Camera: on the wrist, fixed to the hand. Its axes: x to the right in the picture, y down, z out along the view.
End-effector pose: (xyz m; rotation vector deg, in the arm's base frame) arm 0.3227 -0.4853 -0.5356 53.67 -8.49 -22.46
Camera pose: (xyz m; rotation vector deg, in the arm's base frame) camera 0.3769 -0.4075 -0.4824 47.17 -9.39 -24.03
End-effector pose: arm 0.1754 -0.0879 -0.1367 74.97 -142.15 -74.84
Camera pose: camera 0.1168 -0.1001 -0.0459 73.01 -137.49 -83.73
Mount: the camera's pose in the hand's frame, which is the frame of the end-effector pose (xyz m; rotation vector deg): 0.0171 0.0983 -0.0432 -6.14 -2.49 -0.18
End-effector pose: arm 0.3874 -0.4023 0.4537 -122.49 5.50 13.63
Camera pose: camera 0.3940 -0.4918 0.3923 -128.22 3.19 16.81
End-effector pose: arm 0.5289 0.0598 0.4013 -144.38 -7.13 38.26
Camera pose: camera 0.5604 -0.0410 0.3755 -149.40 -10.55 41.99
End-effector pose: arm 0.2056 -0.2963 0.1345 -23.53 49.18 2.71
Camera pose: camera 0.1655 -0.2239 0.0640 -29.21 46.67 5.69
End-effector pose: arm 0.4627 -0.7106 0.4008 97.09 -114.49 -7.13
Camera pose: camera 0.3919 -0.6946 0.4817 94.00 -113.64 -15.29
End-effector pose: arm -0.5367 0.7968 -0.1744 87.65 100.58 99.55
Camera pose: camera -0.5290 0.7597 -0.0725 86.39 92.58 100.44
